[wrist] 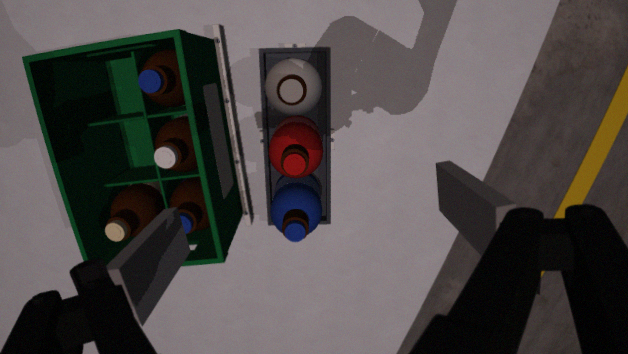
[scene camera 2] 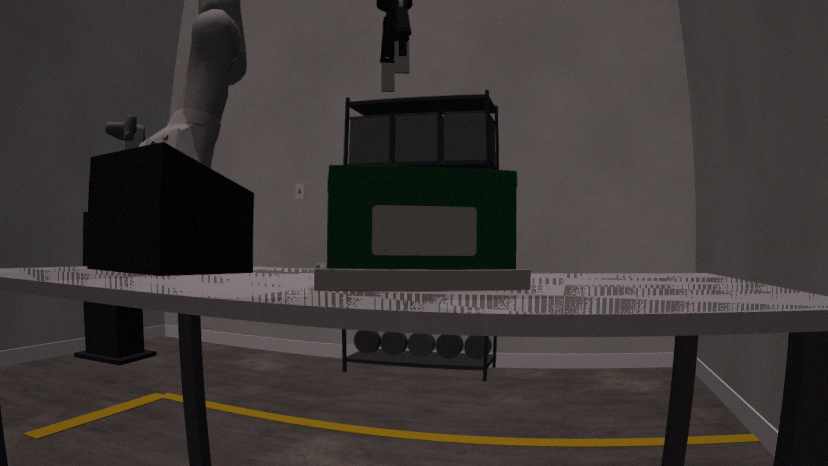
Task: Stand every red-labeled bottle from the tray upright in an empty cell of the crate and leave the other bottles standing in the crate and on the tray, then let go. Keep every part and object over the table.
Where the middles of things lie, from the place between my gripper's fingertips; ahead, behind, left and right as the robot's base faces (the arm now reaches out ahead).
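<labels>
The blue bottle (wrist: pixel 296 210) is 30 cm below my hand, 13 cm ahead of it and 1 cm to the left of it. As for the red-labeled bottle (wrist: pixel 295 150), it is 30 cm below my hand, 4 cm ahead of it and 1 cm to the right, while the white-labeled bottle (wrist: pixel 293 87) sits 30 cm below my hand, 4 cm behind it and 3 cm to the right of it.
</labels>
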